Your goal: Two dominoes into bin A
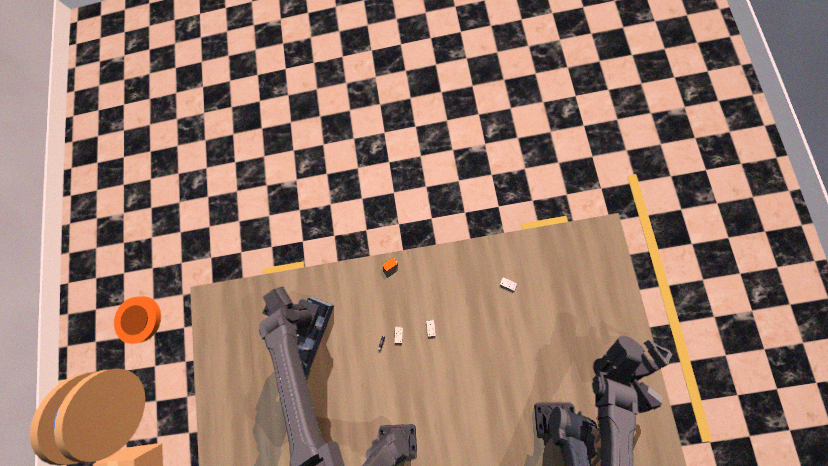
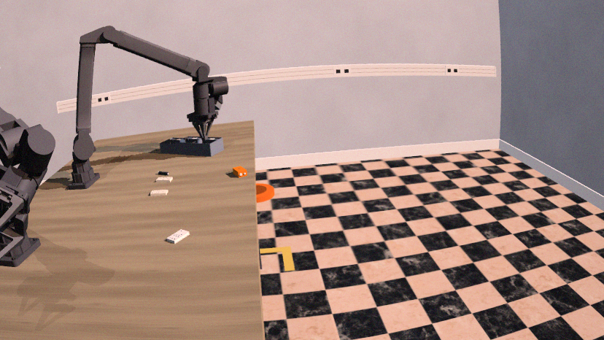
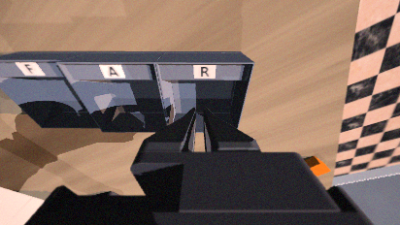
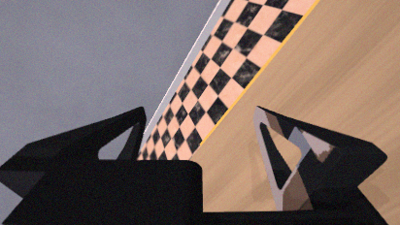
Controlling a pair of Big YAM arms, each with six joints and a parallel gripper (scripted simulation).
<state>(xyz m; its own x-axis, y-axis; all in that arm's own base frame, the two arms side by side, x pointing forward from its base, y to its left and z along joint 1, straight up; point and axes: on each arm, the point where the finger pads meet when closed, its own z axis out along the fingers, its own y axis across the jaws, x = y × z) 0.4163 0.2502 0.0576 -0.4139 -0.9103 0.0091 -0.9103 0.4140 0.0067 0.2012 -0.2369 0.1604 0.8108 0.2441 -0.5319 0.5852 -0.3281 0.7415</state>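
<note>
Now: left hand 70 mm past the bin row, 50 mm to the right of it and 40 mm above it.
</note>
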